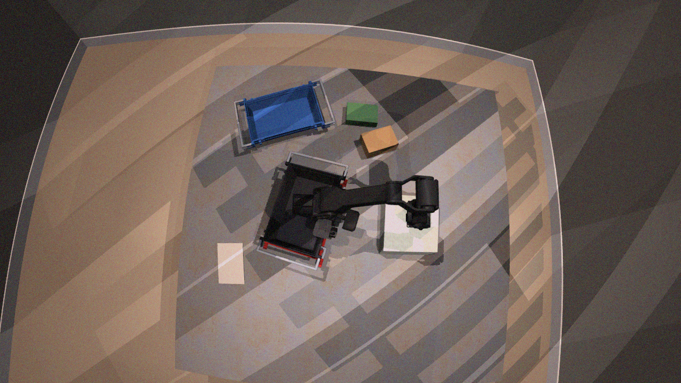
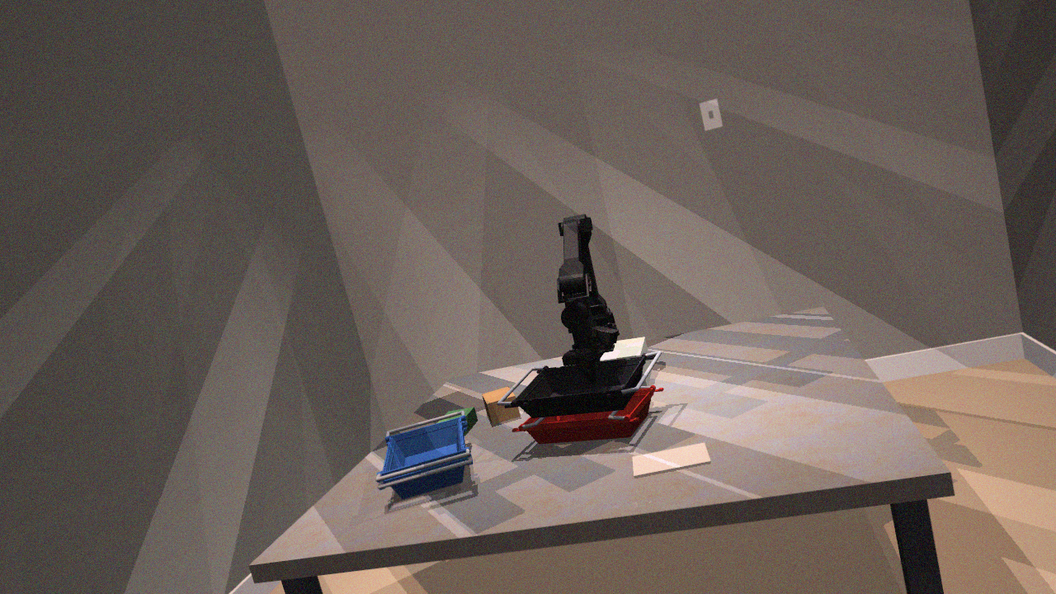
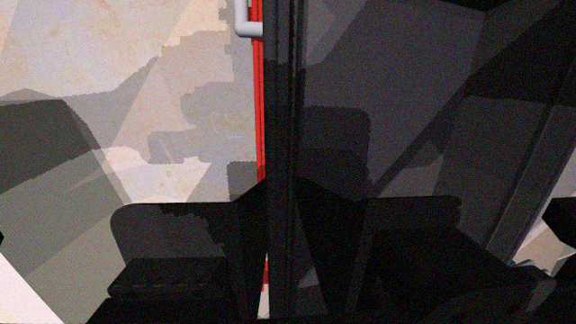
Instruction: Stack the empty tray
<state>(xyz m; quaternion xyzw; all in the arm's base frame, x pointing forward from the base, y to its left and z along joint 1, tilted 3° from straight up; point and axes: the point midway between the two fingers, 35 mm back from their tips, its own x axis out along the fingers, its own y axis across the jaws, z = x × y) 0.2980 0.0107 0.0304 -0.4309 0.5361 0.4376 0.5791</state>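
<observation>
My gripper tip is 80 mm short of the black tray, 20 mm to the left of it and 20 mm below it. From my gripper tip the other things lie so: orange block (180 mm behind, 310 mm to the right, 60 mm below); green block (120 mm behind, 430 mm to the right, 70 mm below); pale card (340 mm ahead, 170 mm to the left, 90 mm below).
</observation>
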